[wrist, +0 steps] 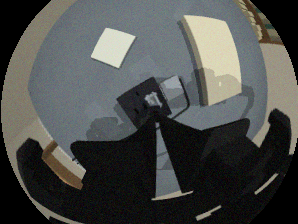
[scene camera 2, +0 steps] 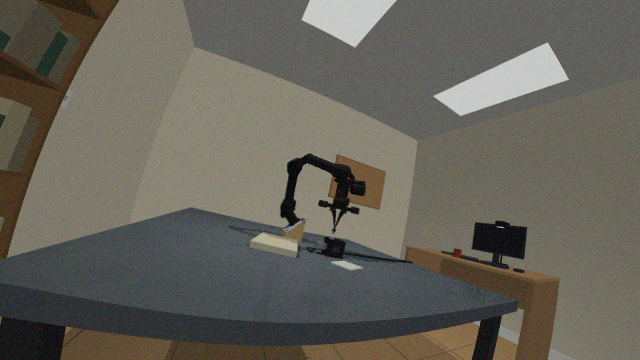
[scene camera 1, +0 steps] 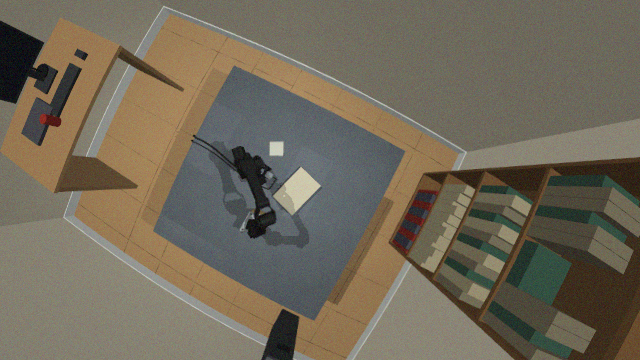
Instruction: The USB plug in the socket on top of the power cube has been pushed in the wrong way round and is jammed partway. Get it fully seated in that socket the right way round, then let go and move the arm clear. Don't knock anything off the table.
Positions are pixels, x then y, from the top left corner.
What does my gripper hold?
A USB plug.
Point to a black power cube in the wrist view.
133, 102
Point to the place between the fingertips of my gripper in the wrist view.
At 156, 119
